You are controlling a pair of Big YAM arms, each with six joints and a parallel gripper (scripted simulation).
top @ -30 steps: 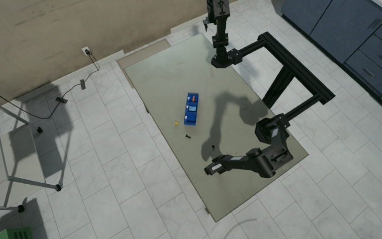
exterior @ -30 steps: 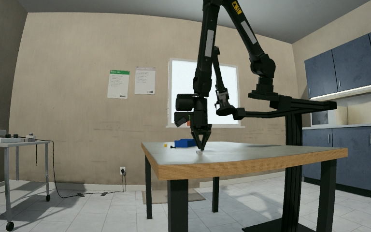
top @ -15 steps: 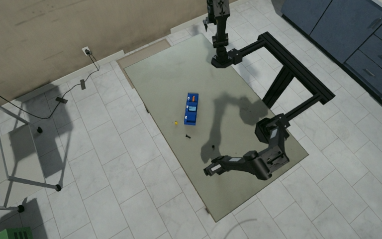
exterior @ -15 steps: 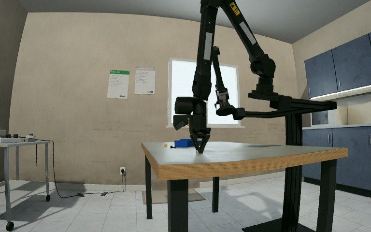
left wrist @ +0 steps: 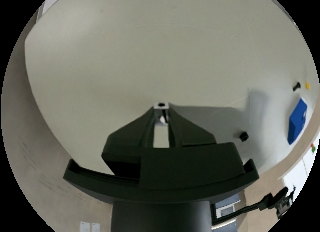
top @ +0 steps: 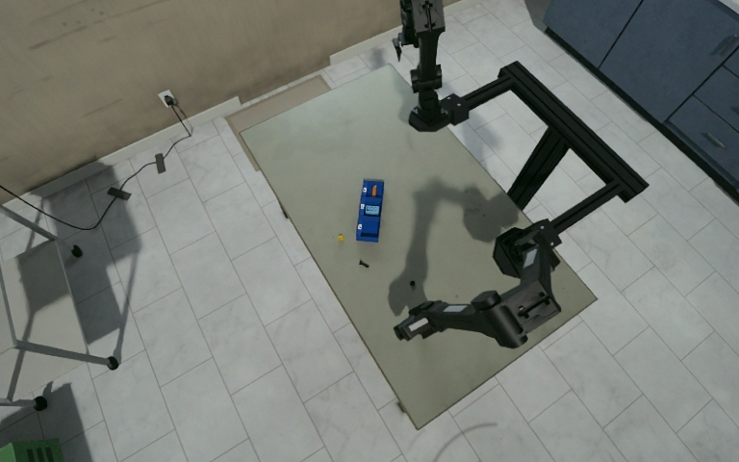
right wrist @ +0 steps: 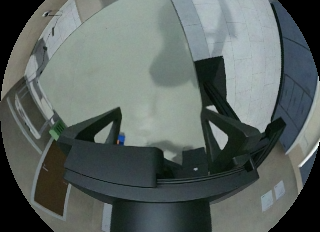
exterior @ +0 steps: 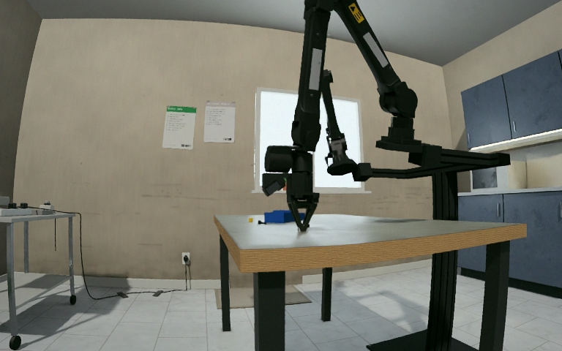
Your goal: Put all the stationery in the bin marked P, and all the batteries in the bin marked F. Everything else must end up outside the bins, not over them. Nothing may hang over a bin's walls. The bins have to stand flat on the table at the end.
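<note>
The silver piece is right at my left hand. The rest, counted from my left hand: black pen-like piece 9 cm ahead, 29 cm to the right; light blue pad 3 cm behind, 48 cm to the right; yellow piece 13 cm ahead, 42 cm to the right.
</note>
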